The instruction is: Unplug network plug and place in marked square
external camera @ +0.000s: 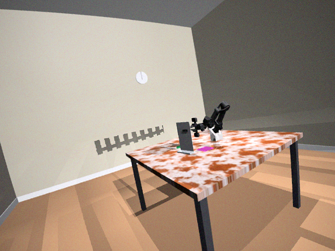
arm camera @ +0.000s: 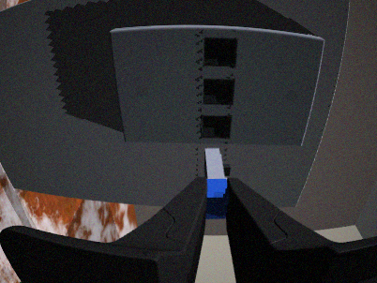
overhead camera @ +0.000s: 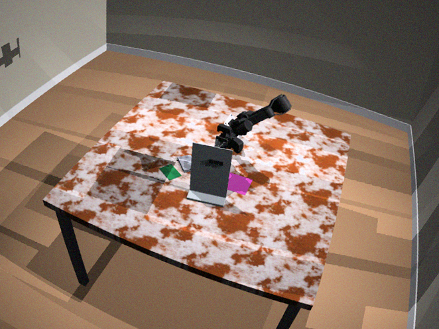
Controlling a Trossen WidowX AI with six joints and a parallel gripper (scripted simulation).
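The magenta square is 90 mm behind my gripper tip, 100 mm to the left of it and 200 mm below it. Also, from my gripper tip: upright panel (60 mm ahead, 30 mm to the left, 80 mm below); network plug (right at my gripper tip).
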